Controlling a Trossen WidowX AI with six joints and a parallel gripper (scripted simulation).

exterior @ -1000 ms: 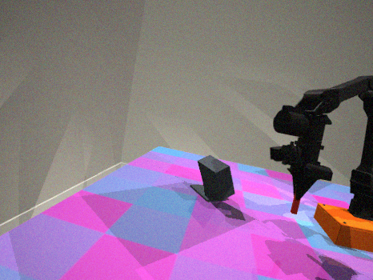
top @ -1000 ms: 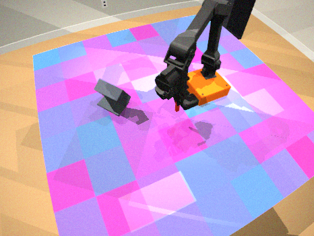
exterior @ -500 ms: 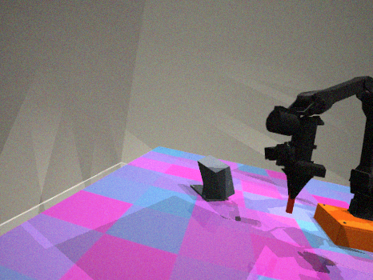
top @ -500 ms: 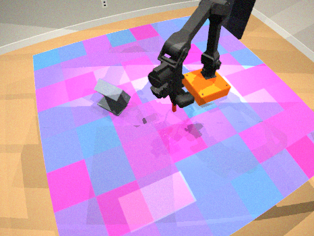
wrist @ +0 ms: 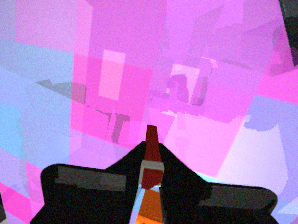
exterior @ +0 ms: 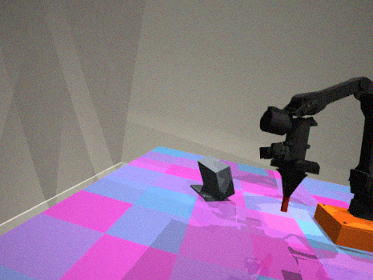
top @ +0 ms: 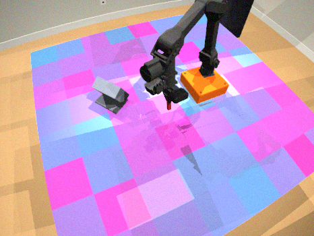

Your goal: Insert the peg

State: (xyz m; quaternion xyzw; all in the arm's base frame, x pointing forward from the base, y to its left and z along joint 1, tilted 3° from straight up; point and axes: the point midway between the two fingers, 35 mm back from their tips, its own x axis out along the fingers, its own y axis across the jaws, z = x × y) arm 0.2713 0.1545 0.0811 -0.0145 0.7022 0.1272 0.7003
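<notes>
Now: gripper tip 210 mm short of the grey sloped panel, 170 mm to the left of it and 40 mm above it. The rest, counted from my gripper tip: red peg (20 mm above).
</notes>
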